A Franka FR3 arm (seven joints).
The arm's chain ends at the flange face. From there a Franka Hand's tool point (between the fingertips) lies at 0.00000 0.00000 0.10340 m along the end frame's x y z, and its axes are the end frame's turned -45 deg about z.
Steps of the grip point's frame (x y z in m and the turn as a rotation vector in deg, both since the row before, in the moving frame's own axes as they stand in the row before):
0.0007, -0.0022, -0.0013, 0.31, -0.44, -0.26
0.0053, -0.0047, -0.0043, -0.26, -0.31, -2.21
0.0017, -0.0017, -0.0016, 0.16, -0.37, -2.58
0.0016, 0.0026, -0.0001, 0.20, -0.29, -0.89
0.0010, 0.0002, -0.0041, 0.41, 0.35, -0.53
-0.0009, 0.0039, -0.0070, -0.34, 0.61, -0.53
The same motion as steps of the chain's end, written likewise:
-0.0001, -0.0022, -0.0013, -0.09, -0.53, -0.26
0.0005, -0.0078, -0.0043, -0.40, -0.04, -2.21
0.0007, -0.0027, -0.0016, -0.15, -0.37, -2.58
0.0036, 0.0006, -0.0001, -0.06, -0.35, -0.89
0.0009, 0.0004, -0.0041, 0.54, -0.04, -0.53
0.0009, 0.0037, -0.0070, 0.19, 0.67, -0.53

